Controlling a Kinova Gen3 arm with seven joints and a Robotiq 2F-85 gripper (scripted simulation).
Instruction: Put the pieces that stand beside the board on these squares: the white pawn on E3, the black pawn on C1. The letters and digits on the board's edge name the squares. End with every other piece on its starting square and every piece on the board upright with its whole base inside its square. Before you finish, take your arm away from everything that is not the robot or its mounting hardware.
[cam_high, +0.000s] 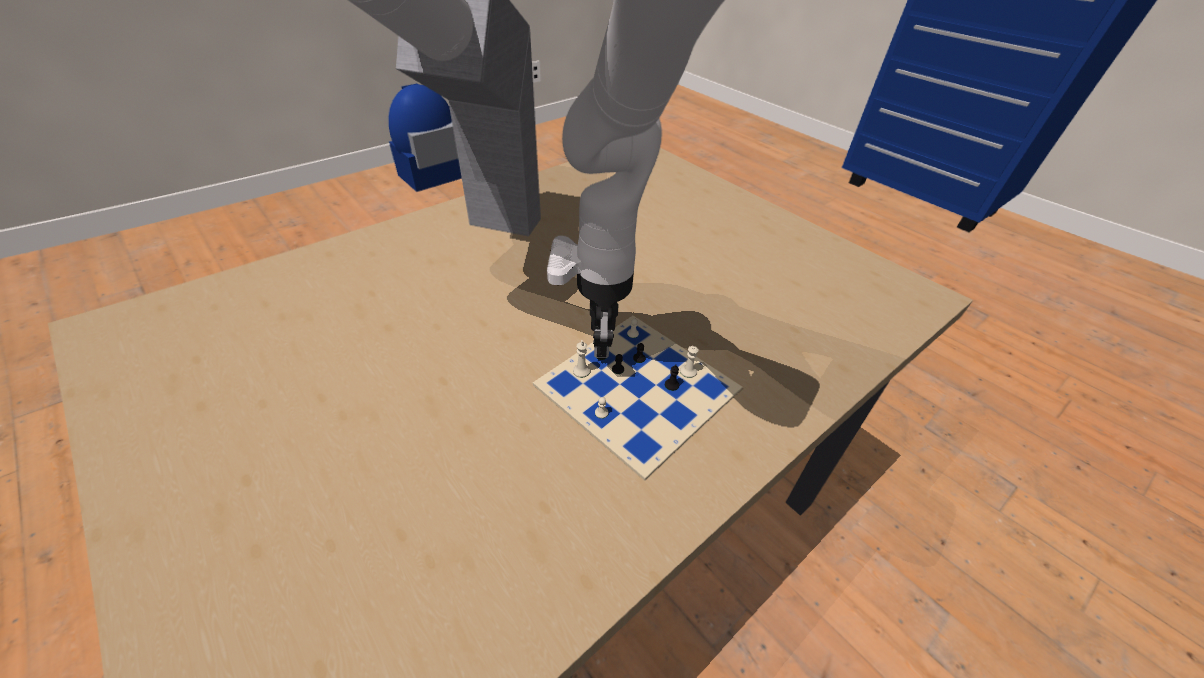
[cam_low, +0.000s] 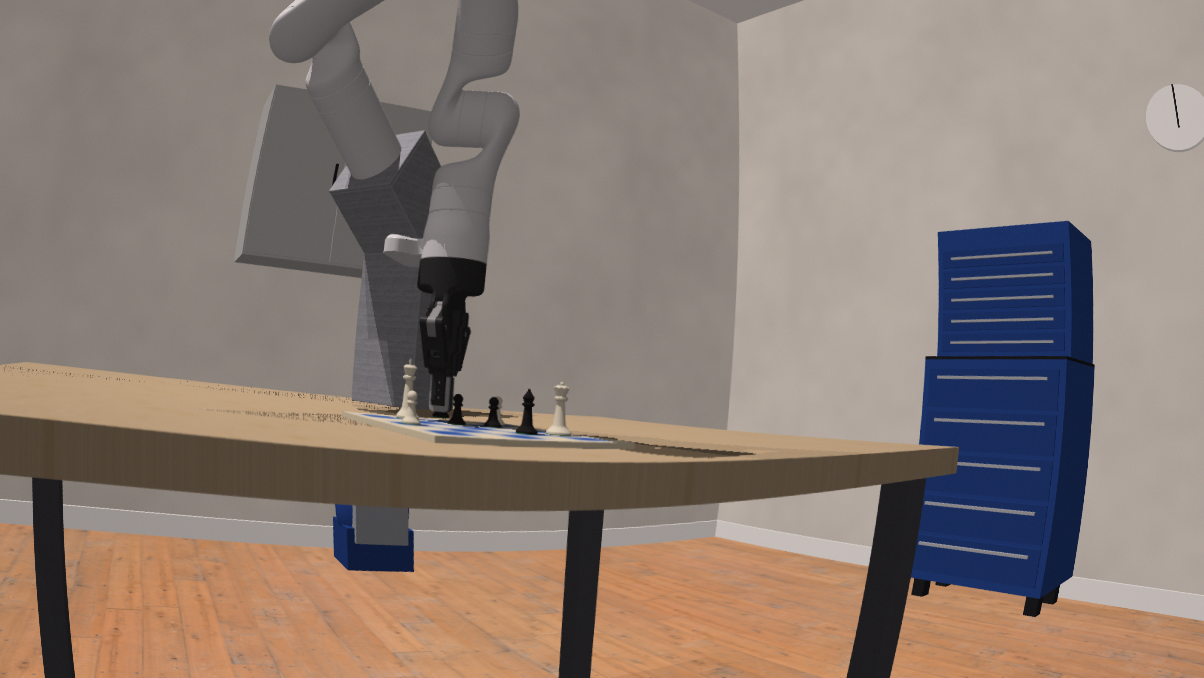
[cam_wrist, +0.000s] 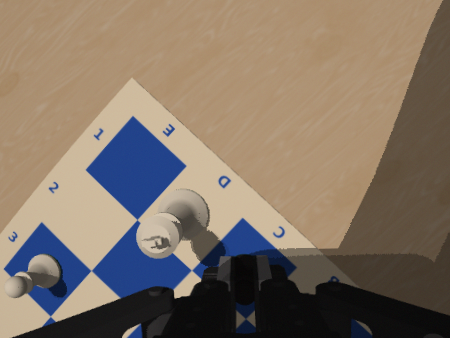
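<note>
The white king lies 4 cm to the right of my hand. The rest, counted from my hand: white queen (11 cm ahead, 7 cm to the left); cream chessboard (8 cm ahead, 3 cm below); black bishop (11 cm ahead, 4 cm to the left, 1 cm below).
</note>
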